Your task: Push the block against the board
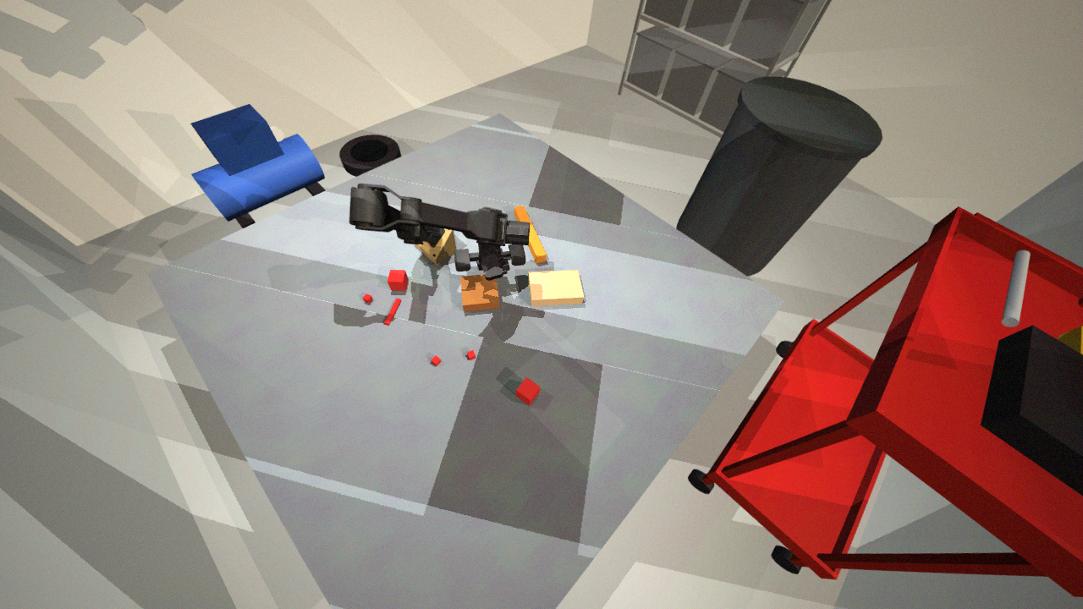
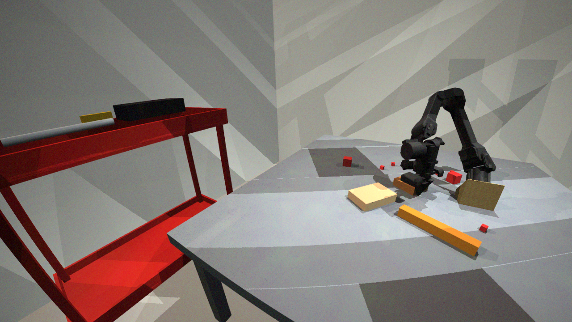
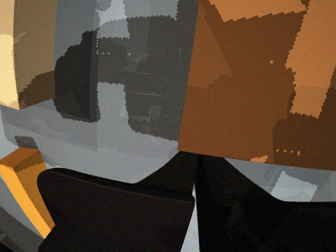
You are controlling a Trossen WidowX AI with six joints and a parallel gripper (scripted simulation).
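My gripper tip is 30 mm short of the square block, 60 mm to the left of it and 10 mm below it. The rest, counted from my gripper tip: red stick: 70 mm behind, 280 mm to the right; then orange bar: 60 mm behind, 190 mm to the left, 10 mm above; then board: 150 mm ahead, 110 mm to the left, 10 mm above.
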